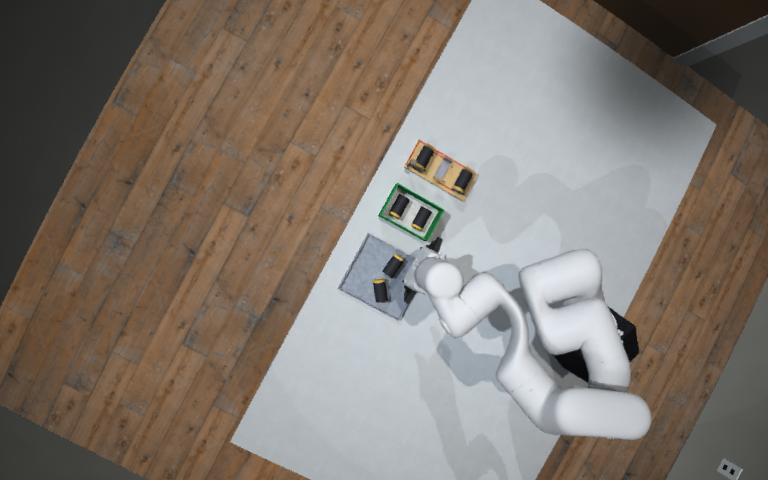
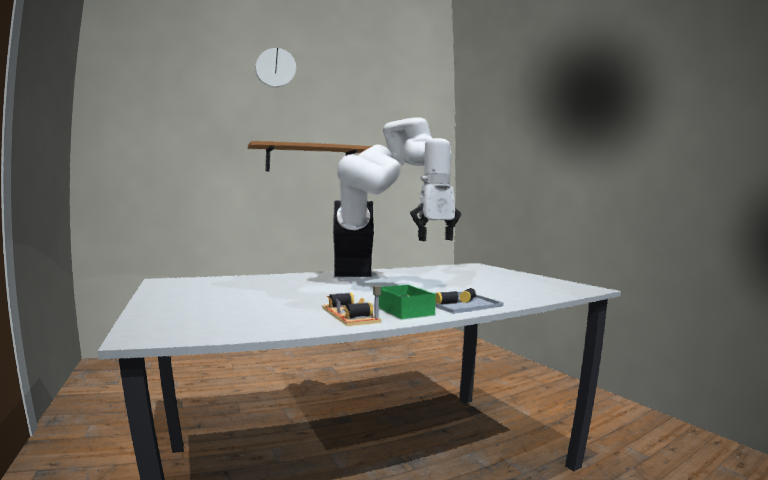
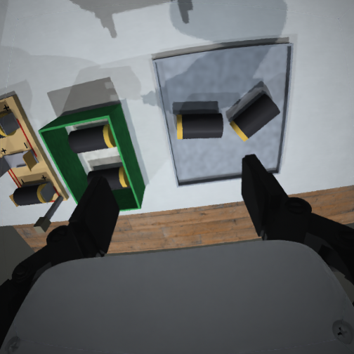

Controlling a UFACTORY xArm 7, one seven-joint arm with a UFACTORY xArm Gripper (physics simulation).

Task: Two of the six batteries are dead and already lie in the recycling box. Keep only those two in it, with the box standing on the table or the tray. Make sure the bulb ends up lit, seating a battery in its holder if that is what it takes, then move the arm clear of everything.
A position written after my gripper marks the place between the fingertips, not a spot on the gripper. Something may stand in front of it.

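Note:
In image 1 you'd find my gripper (image 1: 417, 266) and a wooden holder board (image 1: 442, 171). Image 2 has my gripper (image 2: 435, 240) as well, along with a green recycling box (image 2: 420, 303) and that same wooden holder board (image 2: 340, 312). As for image 3, it's got my gripper (image 3: 175, 184), the green recycling box (image 3: 73, 167) and a grey tray (image 3: 226, 81), plus a battery (image 3: 259, 113), a battery (image 3: 203, 125) and a battery (image 3: 99, 137).

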